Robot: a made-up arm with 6 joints. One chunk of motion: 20 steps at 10 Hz.
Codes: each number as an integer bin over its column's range. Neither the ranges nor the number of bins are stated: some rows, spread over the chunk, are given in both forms.
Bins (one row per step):
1: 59 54 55 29 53 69
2: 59 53 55 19 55 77
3: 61 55 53 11 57 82
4: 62 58 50 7 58 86
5: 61 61 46 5 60 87
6: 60 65 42 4 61 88
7: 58 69 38 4 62 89
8: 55 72 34 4 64 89
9: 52 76 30 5 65 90
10: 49 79 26 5 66 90
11: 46 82 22 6 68 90
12: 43 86 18 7 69 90
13: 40 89 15 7 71 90
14: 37 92 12 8 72 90
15: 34 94 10 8 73 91
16: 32 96 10 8 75 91
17: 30 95 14 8 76 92
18: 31 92 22 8 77 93
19: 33 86 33 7 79 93
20: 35 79 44 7 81 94
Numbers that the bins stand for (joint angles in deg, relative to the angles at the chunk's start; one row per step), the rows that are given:
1: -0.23 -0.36 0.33 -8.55 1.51 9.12
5: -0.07 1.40 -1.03 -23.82 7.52 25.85
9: -0.80 5.19 -3.45 -23.82 11.81 28.64
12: -1.53 7.72 -5.27 -22.55 15.24 28.64
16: -2.41 10.24 -6.48 -21.91 20.39 29.57
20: -2.17 5.95 -1.33 -22.55 25.55 32.35
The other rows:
2: -0.23 -0.62 0.33 -14.91 3.22 16.56
3: -0.07 -0.11 0.03 -20.00 4.94 21.20
4: 0.01 0.65 -0.42 -22.55 5.80 24.92
6: -0.15 2.41 -1.64 -24.45 8.37 26.78
7: -0.31 3.42 -2.24 -24.45 9.23 27.71
8: -0.56 4.18 -2.85 -24.45 10.95 27.71
10: -1.04 5.95 -4.06 -23.82 12.67 28.64
11: -1.28 6.71 -4.67 -23.18 14.38 28.64
13: -1.77 8.47 -5.73 -22.55 16.96 28.64
14: -2.01 9.23 -6.18 -21.91 17.82 28.64
15: -2.25 9.74 -6.48 -21.91 18.68 29.57
17: -2.58 9.99 -5.88 -21.91 21.25 30.49
18: -2.49 9.23 -4.67 -21.91 22.11 31.42
19: -2.33 7.72 -3.00 -22.55 23.83 31.42

